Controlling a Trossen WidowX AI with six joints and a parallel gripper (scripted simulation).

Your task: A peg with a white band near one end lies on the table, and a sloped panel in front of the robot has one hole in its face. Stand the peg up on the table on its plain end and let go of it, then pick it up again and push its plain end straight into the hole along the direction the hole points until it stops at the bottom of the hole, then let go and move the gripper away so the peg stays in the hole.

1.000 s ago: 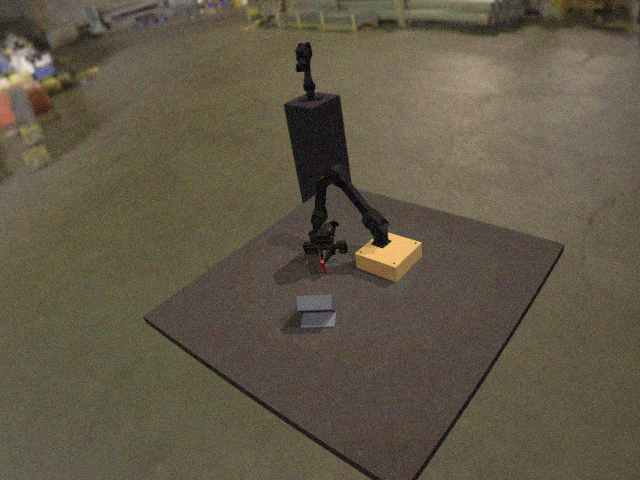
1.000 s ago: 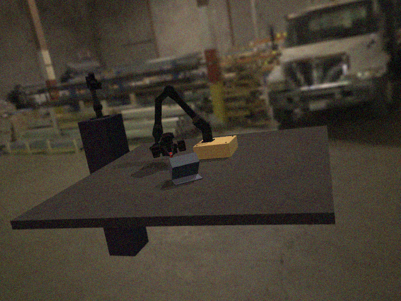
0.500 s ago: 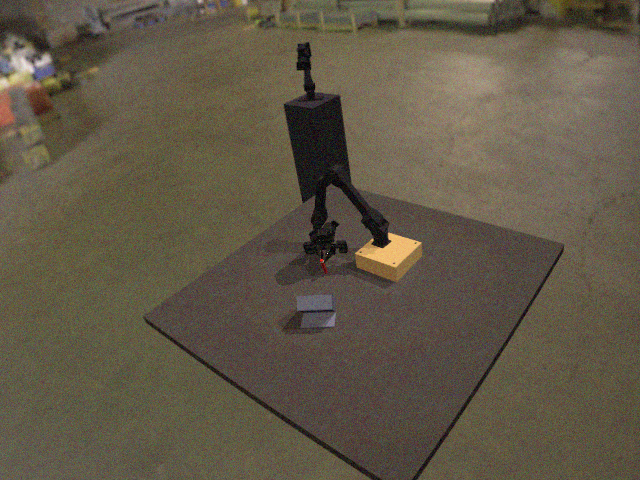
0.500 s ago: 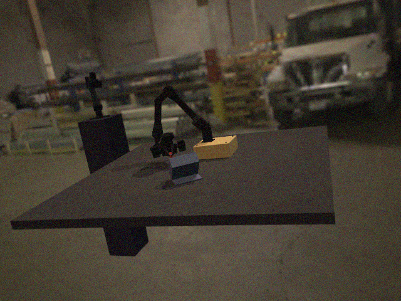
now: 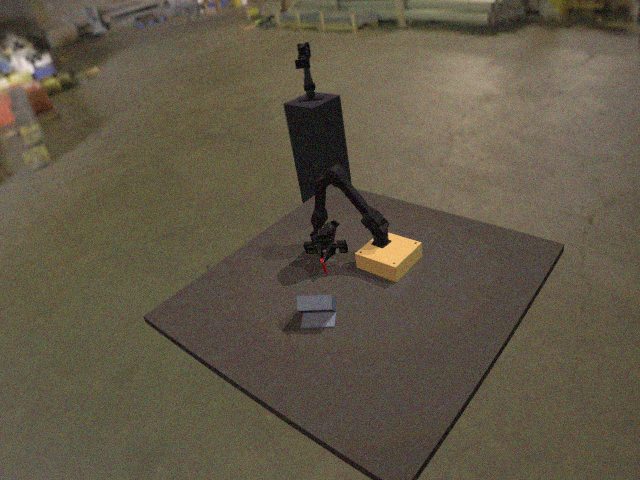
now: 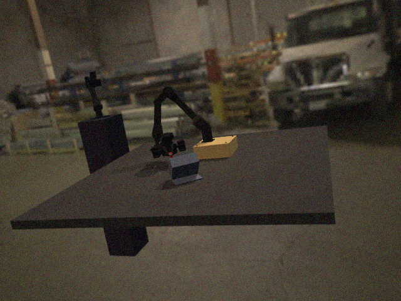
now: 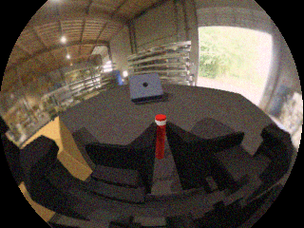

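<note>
Right now my gripper tip is 10 mm above the red peg. Round my gripper tip: grey sloped panel 200 mm ahead, 160 mm to the left, 10 mm below; low grey foot 220 mm ahead, 170 mm to the left, 70 mm below.
</note>
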